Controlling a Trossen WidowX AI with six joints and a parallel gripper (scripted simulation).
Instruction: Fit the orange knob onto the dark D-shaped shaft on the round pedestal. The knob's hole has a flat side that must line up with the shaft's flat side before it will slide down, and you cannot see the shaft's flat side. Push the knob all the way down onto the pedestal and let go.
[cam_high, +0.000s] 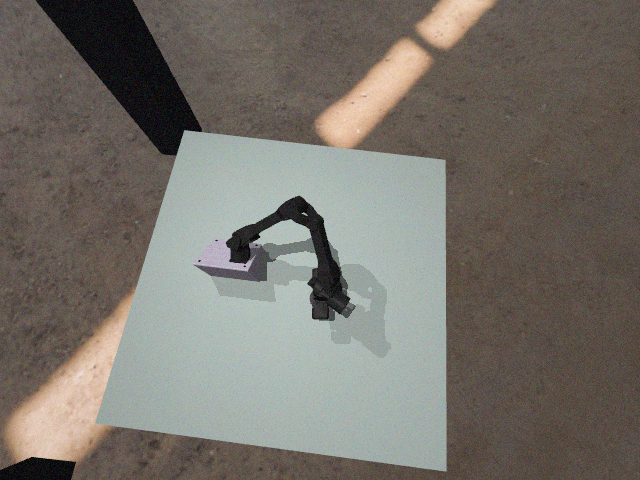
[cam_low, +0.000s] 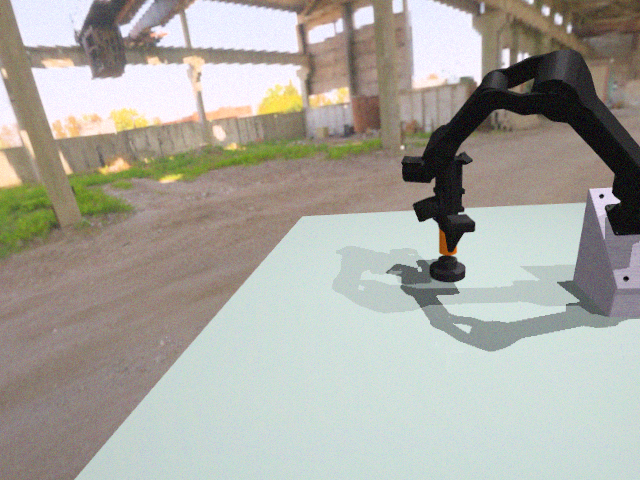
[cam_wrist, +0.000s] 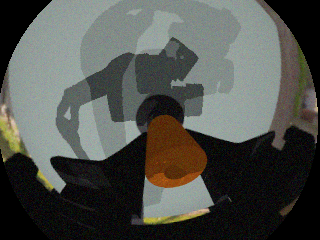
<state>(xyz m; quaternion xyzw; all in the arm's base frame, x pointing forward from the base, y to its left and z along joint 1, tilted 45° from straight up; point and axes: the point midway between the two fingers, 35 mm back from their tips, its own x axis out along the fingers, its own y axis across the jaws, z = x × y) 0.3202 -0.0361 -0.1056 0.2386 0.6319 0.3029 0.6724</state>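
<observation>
The orange knob lies 20 mm above my gripper tip. The rest, counted from my gripper tip: dark round pedestal: 40 mm below.
</observation>
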